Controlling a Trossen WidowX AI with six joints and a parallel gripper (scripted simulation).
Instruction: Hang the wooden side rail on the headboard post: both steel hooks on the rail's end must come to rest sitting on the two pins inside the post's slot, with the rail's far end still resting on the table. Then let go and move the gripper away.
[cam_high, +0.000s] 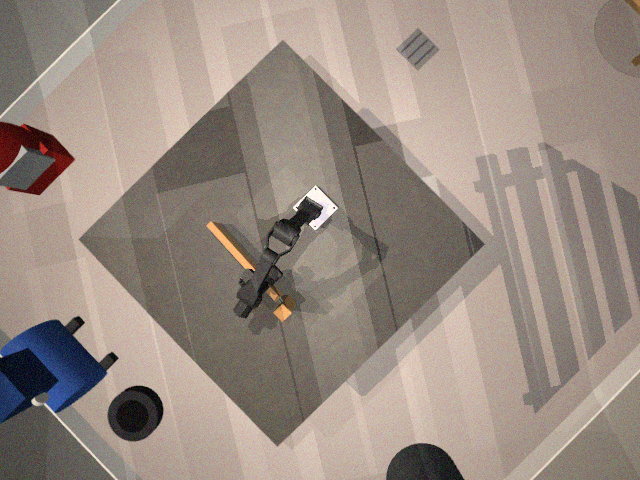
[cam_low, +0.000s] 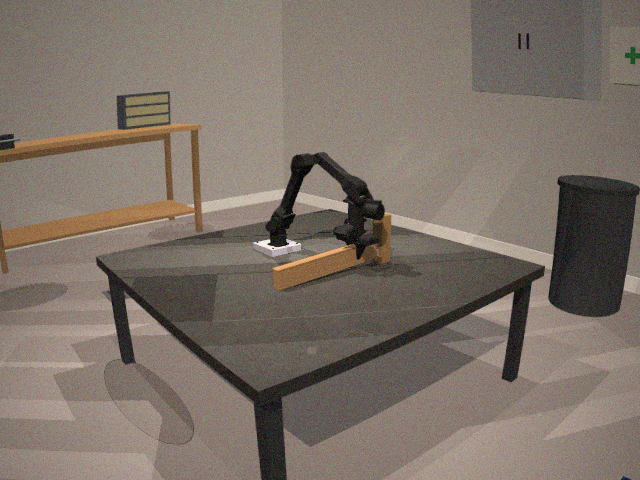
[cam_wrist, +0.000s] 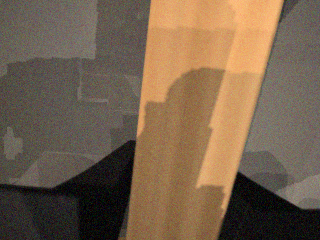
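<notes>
Now: the headboard post 13 cm to the left of my gripper tip, 4 cm above it and 2 cm ahead of it.
</notes>
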